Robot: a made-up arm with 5 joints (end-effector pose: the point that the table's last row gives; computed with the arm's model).
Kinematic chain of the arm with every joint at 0, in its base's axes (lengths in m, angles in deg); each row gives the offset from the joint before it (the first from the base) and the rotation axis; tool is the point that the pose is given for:
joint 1: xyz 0 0 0.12 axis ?
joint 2: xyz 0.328 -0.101 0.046 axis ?
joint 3: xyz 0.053 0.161 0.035 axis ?
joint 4: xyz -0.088 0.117 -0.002 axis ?
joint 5: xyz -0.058 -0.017 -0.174 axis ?
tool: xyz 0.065 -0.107 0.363
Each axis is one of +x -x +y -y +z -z.
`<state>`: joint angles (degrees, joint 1 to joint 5).
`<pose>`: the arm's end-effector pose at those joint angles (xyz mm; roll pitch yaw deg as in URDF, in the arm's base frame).
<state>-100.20 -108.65 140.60 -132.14 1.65</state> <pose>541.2 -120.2 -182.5 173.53 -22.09 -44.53</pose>
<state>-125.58 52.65 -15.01 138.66 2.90</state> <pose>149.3 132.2 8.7 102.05 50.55 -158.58</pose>
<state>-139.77 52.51 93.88 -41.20 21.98</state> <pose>291.8 45.3 159.7 -62.13 -37.58 -94.60</pose>
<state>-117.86 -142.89 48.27 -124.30 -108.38</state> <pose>727.5 -300.4 -387.7 127.14 -7.06 34.14</pose>
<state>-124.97 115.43 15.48 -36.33 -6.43</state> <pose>151.9 -145.6 -87.9 -88.44 -60.20 169.59</pose>
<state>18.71 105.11 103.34 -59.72 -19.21</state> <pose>250.3 82.3 276.2 95.68 -5.90 161.38</pose>
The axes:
joint 1: -x
joint 2: +z
joint 3: +x
joint 4: -y
joint 5: +x

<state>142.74 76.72 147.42 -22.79 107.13</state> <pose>-233.6 281.1 -1.2 72.98 56.31 -89.09</pose>
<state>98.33 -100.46 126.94 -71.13 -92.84</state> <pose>258.8 467.7 24.3 -106.77 -21.60 42.54</pose>
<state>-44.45 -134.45 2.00 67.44 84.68</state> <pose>114.6 -105.2 -9.4 52.59 -28.87 -109.46</pose>
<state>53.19 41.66 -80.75 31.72 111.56</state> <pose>606.3 96.0 361.2 10.01 45.43 65.54</pose>
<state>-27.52 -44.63 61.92 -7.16 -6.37</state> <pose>329.6 -177.5 255.7 78.40 19.75 -33.66</pose>
